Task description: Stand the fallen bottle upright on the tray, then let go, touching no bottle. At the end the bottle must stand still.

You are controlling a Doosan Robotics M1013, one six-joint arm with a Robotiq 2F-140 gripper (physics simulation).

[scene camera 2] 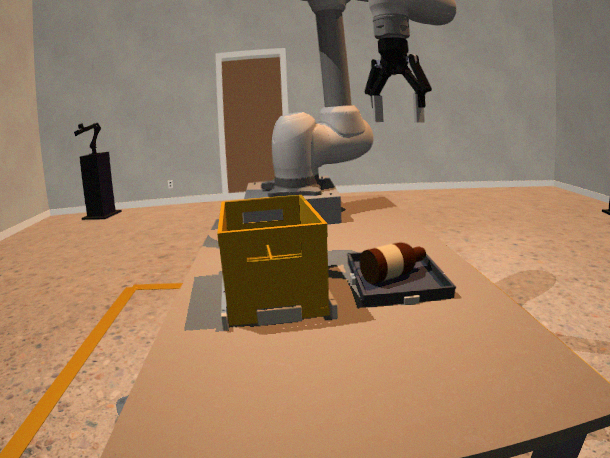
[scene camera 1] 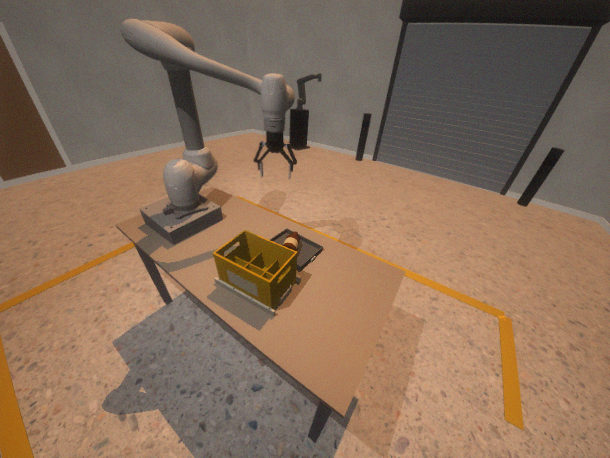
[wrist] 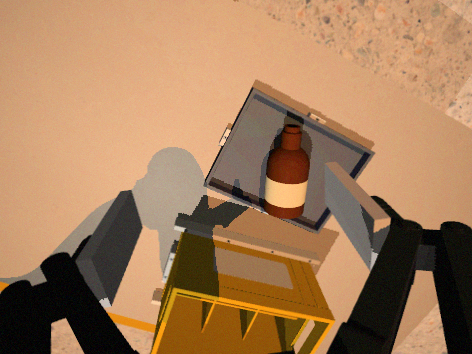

Labels:
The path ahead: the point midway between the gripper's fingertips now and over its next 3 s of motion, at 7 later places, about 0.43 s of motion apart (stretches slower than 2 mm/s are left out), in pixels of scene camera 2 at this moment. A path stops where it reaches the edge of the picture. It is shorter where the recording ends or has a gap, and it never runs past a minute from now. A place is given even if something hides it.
My gripper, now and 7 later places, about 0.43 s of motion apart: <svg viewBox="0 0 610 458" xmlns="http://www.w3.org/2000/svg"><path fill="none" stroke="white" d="M398 122L415 148L422 165L407 167L390 171L390 198L390 215L390 227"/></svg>

